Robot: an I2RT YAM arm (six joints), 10 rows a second.
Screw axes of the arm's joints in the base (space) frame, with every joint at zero. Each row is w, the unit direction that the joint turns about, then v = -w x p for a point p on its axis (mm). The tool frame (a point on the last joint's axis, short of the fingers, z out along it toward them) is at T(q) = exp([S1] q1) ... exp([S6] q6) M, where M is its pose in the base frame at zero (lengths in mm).
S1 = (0, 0, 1, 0, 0, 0)
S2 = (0, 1, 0, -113.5, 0, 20)
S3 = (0, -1, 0, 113.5, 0, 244)
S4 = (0, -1, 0, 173.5, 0, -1)
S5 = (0, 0, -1, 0, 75, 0)
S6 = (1, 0, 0, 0, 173.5, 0)
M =
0 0 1 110.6
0 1 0 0
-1 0 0 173.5
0 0 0 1
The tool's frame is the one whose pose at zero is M.
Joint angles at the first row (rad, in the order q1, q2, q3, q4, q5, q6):
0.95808 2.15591 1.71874 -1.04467 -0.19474 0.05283
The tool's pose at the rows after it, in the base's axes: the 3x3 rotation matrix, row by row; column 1 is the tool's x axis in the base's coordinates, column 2 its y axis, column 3 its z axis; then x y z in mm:
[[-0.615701, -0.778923, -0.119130], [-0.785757, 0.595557, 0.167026], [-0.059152, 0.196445, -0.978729]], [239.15, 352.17, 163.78]
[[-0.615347, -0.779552, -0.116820], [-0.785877, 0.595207, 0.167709], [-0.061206, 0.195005, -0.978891]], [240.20, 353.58, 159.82]
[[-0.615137, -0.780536, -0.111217], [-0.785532, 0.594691, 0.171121], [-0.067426, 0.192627, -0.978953]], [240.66, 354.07, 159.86]
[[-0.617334, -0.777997, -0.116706], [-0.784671, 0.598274, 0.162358], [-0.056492, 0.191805, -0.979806]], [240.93, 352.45, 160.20]
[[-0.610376, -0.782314, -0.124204], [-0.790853, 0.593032, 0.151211], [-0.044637, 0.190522, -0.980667]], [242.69, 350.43, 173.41]
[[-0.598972, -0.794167, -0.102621], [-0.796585, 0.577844, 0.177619], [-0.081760, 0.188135, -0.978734]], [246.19, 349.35, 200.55]
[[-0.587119, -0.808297, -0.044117], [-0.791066, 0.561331, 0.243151], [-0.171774, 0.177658, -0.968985]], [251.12, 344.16, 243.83]
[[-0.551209, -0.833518, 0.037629], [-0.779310, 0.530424, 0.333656], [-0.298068, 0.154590, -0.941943]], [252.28, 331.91, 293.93]
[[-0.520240, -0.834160, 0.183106], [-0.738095, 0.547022, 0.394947], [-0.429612, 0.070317, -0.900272]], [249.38, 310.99, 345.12]
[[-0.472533, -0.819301, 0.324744], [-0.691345, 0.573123, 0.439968], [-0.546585, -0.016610, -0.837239]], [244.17, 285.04, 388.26]
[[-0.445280, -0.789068, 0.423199], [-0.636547, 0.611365, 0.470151], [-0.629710, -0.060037, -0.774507]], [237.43, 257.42, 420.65]
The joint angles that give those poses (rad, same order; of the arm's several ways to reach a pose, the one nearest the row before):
0.95807 2.18568 1.71877 -1.03439 -0.19474 0.05283
0.95808 2.19557 1.71870 -1.02252 -0.19322 0.05246
0.95808 2.19557 1.71873 -1.01645 -0.19055 0.05245
0.95541 2.19522 1.71991 -1.02904 -0.19017 0.05207
0.94930 2.18758 1.76146 -1.09311 -0.19017 0.03643
0.94130 2.16125 1.82708 -1.15187 -0.18864 0.01545
0.92527 2.10935 1.91325 -1.20334 -0.18254 -0.00706
0.90582 2.03271 1.98579 -1.22930 -0.17719 -0.04787
0.88523 1.93656 2.03652 -1.23274 -0.10852 -0.06503
0.85851 1.83701 2.05637 -1.21291 -0.04177 -0.09441
0.82494 1.74582 2.05672 -1.19687 -0.00820 -0.10510

